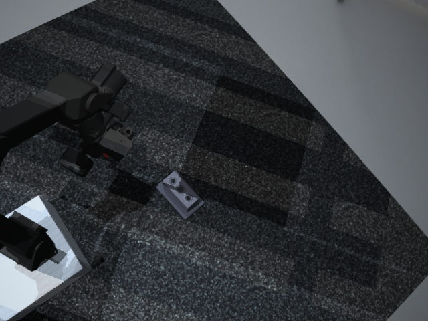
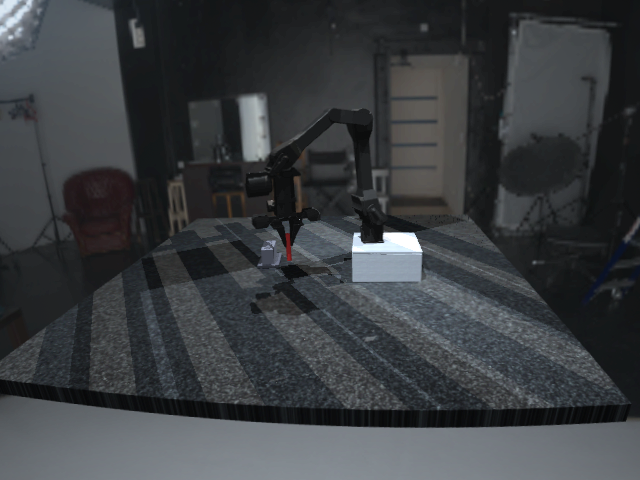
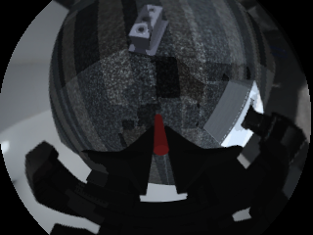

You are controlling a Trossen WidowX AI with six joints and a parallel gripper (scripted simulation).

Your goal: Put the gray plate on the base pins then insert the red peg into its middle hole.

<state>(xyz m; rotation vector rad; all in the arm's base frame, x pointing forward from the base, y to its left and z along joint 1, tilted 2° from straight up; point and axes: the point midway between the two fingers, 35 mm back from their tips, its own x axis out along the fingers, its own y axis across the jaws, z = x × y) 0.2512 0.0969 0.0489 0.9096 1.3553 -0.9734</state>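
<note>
My gripper tip is 9 cm short of the gray plate, 18 cm to the left of it and 7 cm above it. Round my gripper tip: gray base 9 cm ahead, 18 cm to the right, 10 cm below; red peg right at my gripper tip.
</note>
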